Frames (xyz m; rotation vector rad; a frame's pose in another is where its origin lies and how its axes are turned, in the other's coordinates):
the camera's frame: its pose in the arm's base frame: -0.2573 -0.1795 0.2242 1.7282 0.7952 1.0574
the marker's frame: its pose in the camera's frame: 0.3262 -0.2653 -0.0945 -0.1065 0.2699 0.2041
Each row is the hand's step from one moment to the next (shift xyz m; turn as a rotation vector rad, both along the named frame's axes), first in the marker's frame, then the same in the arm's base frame.
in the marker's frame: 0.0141 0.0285 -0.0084 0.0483 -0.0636 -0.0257
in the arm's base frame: -0.0090 -0.0009 0.0316 -0.0109 0.0776 -0.0298
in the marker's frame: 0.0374 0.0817 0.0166 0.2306 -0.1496 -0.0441
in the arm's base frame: 0.0136 -0.0129 0.0894 0.0088 0.2781 -0.0098
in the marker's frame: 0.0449 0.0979 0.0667 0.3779 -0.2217 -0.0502
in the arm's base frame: 0.0623 -0.0242 0.1076 0.0336 0.4397 0.0043
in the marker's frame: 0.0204 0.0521 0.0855 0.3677 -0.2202 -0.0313
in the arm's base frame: 0.0817 -0.0253 0.0559 0.0504 0.4268 0.0005
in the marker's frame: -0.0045 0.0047 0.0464 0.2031 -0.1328 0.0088
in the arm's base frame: 0.0444 -0.0149 0.0021 0.0546 0.2364 -0.0091
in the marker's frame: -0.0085 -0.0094 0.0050 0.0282 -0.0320 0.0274
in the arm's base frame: 0.0046 -0.0034 -0.0124 0.0347 0.0347 -0.0126
